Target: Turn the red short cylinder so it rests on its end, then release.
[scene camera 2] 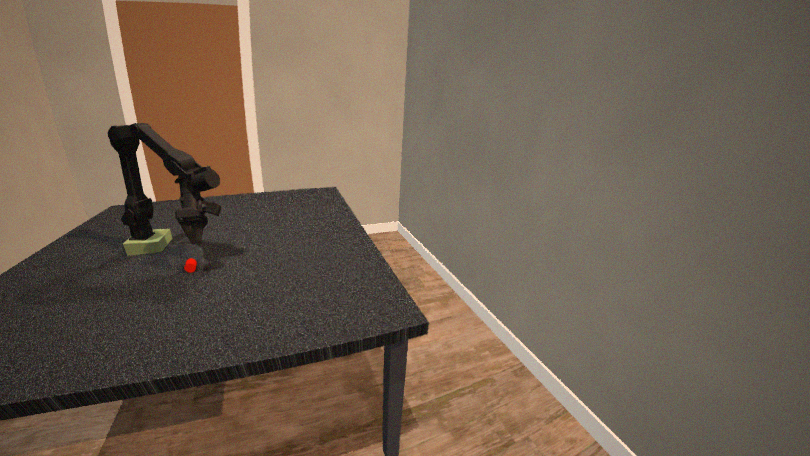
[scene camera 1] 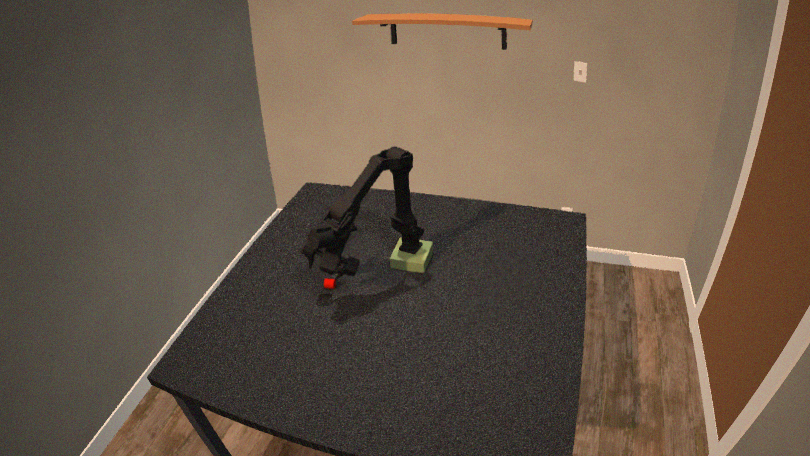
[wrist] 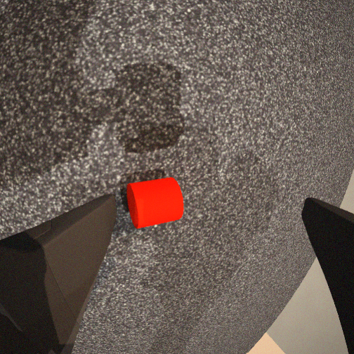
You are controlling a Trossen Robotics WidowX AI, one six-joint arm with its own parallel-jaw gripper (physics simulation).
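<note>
The red short cylinder (scene camera 1: 329, 283) (scene camera 2: 190, 265) (wrist: 156, 202) lies on its side on the black speckled table (scene camera 1: 453, 351) (scene camera 2: 255, 317) (wrist: 240, 90). In the wrist view its curved side shows, with one flat end facing left. My gripper (scene camera 2: 194, 242) (wrist: 214, 206) is open and empty, pointing down above the table close to the cylinder. In the wrist view the cylinder shows between the two fingers, much nearer the left fingertip than the right one. In scene camera 1 the fingertips are partly hidden against the dark arm.
The arm's green base block (scene camera 1: 410, 257) (scene camera 2: 147, 243) stands on the table, to the right of the cylinder in scene camera 1 and to its left in scene camera 2. Arm shadows fall around the cylinder. An orange shelf (scene camera 1: 442, 21) hangs on the back wall.
</note>
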